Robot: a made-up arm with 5 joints.
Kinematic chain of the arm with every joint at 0, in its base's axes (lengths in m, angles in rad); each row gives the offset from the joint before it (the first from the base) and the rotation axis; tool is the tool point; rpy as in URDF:
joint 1: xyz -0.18 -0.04 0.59 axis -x
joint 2: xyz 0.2 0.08 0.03 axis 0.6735 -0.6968 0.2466
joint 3: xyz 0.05 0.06 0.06 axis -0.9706 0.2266 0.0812
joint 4: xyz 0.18 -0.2 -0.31 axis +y
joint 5: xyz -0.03 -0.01 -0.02 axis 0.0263 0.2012 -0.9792
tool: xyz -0.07 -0.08 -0.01 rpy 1.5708 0 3.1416
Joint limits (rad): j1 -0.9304..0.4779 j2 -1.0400..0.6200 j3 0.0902..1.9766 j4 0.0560..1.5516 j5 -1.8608..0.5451
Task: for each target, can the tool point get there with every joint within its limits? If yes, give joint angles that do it. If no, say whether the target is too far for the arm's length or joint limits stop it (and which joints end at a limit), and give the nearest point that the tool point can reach.
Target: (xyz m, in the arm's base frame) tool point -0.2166 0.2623 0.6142
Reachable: no: joint limits stop it (at a limit: joint 1, joint 3, joint 5) | nearest point 0.0793 0.0176 0.3525 | short by 0.465 m
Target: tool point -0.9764 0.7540 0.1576
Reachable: no: too far | nearest point 0.0095 -0.0483 0.3400 | short by 1.284 m
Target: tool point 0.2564 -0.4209 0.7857
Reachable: yes | joints -0.3909 0.4318 1.7269 0.4921 -1.5358
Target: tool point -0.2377 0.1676 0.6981
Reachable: no: joint limits stop it (at a limit: joint 1, joint 2, joint 5) | nearest point -0.0139 -0.2067 0.7372 | short by 0.438 m
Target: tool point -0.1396 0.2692 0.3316
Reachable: no: joint limits stop it (at a limit: joint 1, joint 3, joint 4, joint 5) | nearest point 0.0784 0.0234 0.3458 | short by 0.329 m
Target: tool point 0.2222 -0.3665 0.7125
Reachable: yes | joints -0.2955 -0.3062 1.0929 0.7794 -0.7621
